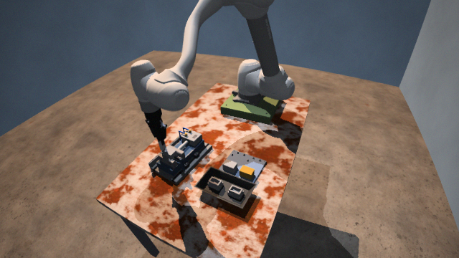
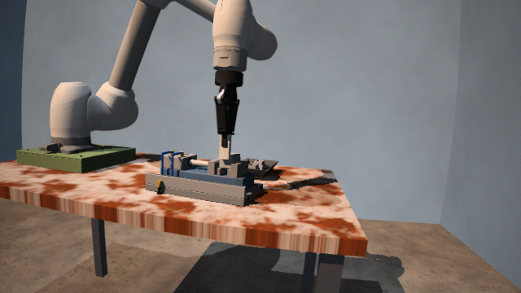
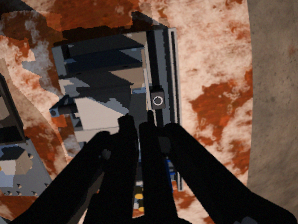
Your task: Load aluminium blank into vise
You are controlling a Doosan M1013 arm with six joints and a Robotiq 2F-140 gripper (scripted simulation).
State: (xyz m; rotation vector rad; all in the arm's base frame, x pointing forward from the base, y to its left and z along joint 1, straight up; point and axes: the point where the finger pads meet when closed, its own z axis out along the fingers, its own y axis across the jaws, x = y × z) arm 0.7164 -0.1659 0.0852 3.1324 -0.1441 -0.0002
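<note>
The piston rod lies 8 cm behind my hand, 5 cm to the left of it and 6 cm below it. Round my hand: infeed plate 14 cm behind, 36 cm to the left, 14 cm below; then vise 7 cm behind, 5 cm to the left, 10 cm below; then aluminium blank 10 cm behind, 31 cm to the left, 11 cm below.
</note>
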